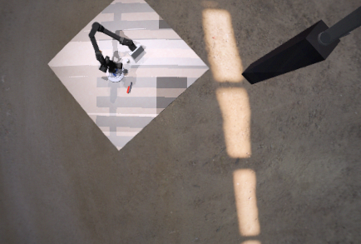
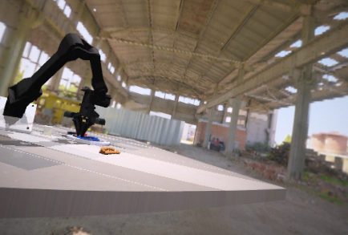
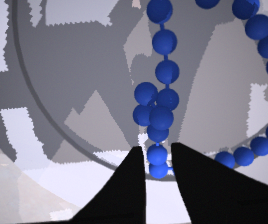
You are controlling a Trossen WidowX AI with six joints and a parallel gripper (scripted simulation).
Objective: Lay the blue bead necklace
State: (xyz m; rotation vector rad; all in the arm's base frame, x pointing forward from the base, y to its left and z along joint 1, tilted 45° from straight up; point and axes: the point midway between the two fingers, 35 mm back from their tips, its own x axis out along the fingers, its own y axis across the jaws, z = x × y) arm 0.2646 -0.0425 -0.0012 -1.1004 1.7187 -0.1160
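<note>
My gripper tip is now 5 cm short of the round white bead board, 2 cm to the right of it and 1 cm above it. The rest, counted from my gripper tip: small white block (13 cm behind, 3 cm to the left); then red pen-like object (25 cm to the left, 7 cm ahead, 1 cm below).
</note>
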